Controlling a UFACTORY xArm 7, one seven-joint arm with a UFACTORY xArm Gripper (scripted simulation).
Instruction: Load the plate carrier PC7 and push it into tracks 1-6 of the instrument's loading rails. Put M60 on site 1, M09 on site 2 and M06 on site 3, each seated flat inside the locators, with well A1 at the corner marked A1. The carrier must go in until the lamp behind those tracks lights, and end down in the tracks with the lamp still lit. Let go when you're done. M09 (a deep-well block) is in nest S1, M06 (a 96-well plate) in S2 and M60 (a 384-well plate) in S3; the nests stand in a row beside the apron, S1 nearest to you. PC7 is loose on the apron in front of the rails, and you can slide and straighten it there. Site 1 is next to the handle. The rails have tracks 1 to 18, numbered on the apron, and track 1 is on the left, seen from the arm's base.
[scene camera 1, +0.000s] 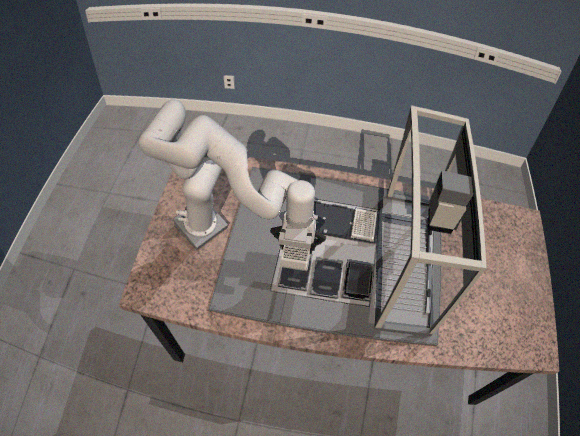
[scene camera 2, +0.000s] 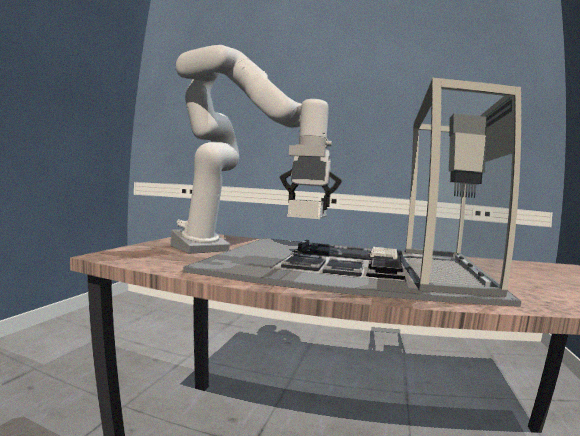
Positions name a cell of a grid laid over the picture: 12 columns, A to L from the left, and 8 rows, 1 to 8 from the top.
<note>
In view: the gripper (scene camera 2: G4), a dark 384-well plate M60 (scene camera 1: H6), a dark plate carrier PC7 (scene camera 1: G5), a nest S2 (scene camera 1: G6) and a post (scene camera 2: J2).
The dark plate carrier PC7 also shows in scene camera 2 (scene camera 2: G5). The post also shows in scene camera 1 (scene camera 1: I5).
</note>
